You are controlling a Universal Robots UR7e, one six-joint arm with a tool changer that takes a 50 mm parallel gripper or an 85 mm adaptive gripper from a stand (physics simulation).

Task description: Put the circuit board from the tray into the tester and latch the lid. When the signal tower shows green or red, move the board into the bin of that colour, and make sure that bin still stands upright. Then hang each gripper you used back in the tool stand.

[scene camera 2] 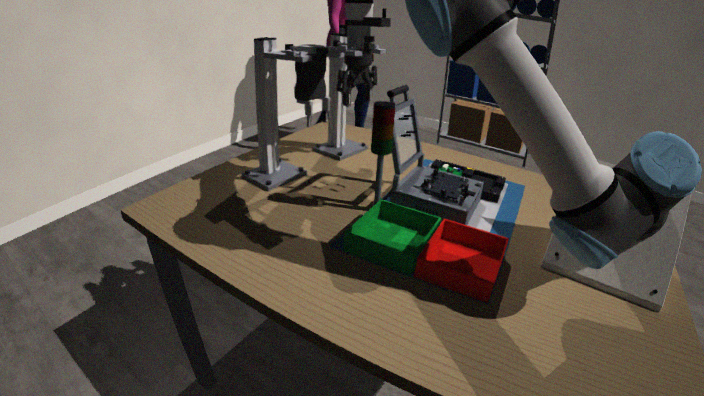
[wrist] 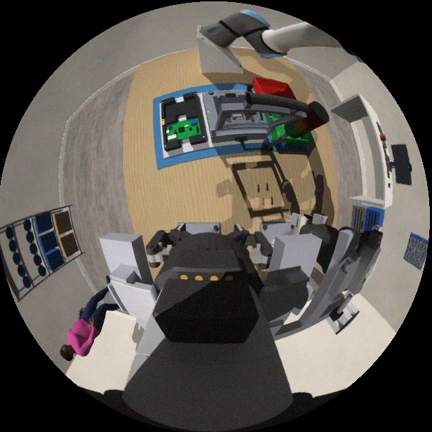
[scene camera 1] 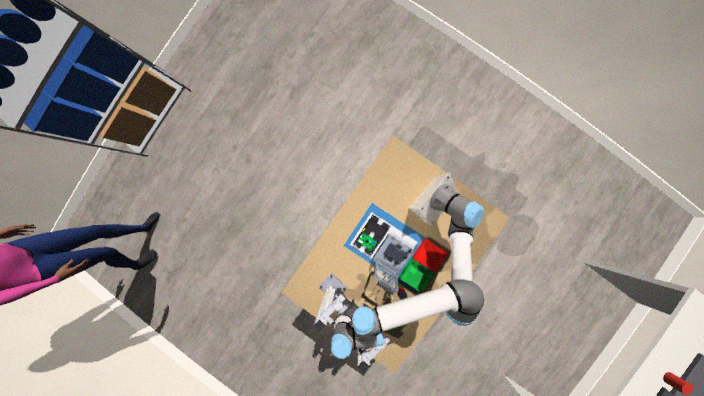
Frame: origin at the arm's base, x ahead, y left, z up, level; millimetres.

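Seen in the pictures: arm's base, origin of the base link: [scene camera 1: 439,196].
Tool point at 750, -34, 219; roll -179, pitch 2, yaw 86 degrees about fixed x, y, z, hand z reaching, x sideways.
Pixels of each thing's top centre, then the offset from my tool point to it, as dx, dy, dz. "pt": a spot on its surface instead.
- green circuit board, middle of its top: [scene camera 2: 449,171] [scene camera 1: 367,241] -277, -85, -334
- black tray, surface spot: [scene camera 1: 378,227] pt -390, -89, -343
- grey tester, surface spot: [scene camera 2: 442,189] pt -351, +141, -279
- signal tower, surface spot: [scene camera 2: 383,125] pt -229, +214, -145
- green bin, middle of its top: [scene camera 2: 395,224] [scene camera 1: 417,276] -318, +283, -315
- red bin, middle of its top: [scene camera 2: 466,247] [scene camera 1: 431,256] -467, +265, -315
- post, surface spot: [scene camera 2: 267,110] pt +106, +238, -170
The green circuit board [scene camera 1: 367,242] [scene camera 2: 451,170] [wrist: 182,130] lies in the black tray [scene camera 1: 378,227] [wrist: 173,111]. The grey tester [scene camera 1: 398,248] [scene camera 2: 442,189] stands beside it, its lid [scene camera 1: 386,276] [scene camera 2: 406,131] raised. The signal tower [scene camera 2: 383,125] [wrist: 316,114] shows dark red, orange and green segments, none clearly lit. The green bin [scene camera 1: 417,275] [scene camera 2: 395,234] [wrist: 301,136] and red bin [scene camera 1: 431,254] [scene camera 2: 465,260] [wrist: 271,87] stand upright. The adaptive gripper [scene camera 2: 358,84] [wrist: 209,250] is under the wrist, at the tool stand [scene camera 2: 338,107]. Its fingers are spread, with nothing between them.
The parallel gripper [scene camera 2: 311,80] hangs at the other post [scene camera 2: 267,110] of the stand, close beside the wrist. The signal tower and raised lid rise between the stand and the bins. A person [scene camera 1: 75,245] [wrist: 82,332] is beyond the table, near the wall.
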